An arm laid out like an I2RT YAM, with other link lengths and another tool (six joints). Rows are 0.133 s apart.
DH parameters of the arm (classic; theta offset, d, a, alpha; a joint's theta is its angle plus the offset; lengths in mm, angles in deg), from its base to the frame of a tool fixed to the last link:
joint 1: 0 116.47 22.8 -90
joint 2: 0 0 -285.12 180
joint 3: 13.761 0 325.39 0
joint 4: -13.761 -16.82 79.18 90
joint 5: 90 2.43 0 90
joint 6: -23.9 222 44.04 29.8
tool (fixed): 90 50.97 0 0
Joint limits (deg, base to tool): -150..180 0..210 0..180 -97..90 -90..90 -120..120
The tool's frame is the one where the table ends.
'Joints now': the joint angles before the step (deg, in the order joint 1, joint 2, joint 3, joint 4, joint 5, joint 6). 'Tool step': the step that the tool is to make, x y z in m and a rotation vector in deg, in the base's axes. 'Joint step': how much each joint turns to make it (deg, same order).
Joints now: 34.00 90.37 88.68 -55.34 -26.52 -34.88
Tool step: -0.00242 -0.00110 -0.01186 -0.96 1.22 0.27
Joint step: 0.00 0.70 -0.34 -0.65 -0.05 -0.32
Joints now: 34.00 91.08 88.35 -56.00 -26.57 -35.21
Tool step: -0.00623 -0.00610 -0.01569 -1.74 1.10 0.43
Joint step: -0.03 -0.05 -1.33 -1.01 0.49 -0.91
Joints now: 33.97 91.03 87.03 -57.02 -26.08 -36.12
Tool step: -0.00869 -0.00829 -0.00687 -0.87 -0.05 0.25
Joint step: -0.04 -1.93 -2.58 -0.09 0.52 -0.68
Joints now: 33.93 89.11 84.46 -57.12 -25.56 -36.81
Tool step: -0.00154 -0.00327 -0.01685 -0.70 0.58 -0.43
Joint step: 0.03 -0.41 -2.80 1.65 0.44 0.31
